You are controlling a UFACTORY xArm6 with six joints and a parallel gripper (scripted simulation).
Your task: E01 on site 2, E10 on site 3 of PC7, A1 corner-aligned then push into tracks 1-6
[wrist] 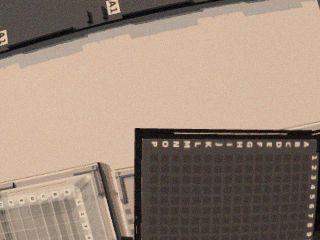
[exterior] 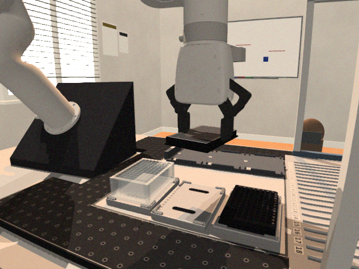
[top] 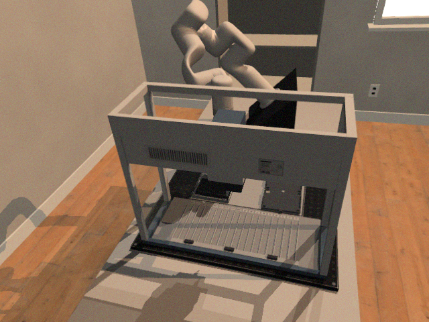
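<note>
Now: hand 230 mm to the right of the carrier PC7, 130 mm above it and 30 mm short of it. Also, from my hand: E10 (10 mm below); then nest S2 (140 mm below, 30 mm to the right, 20 mm behind); then 96-well plate E01 (120 mm below, 90 mm ahead, 40 mm to the right).
</note>
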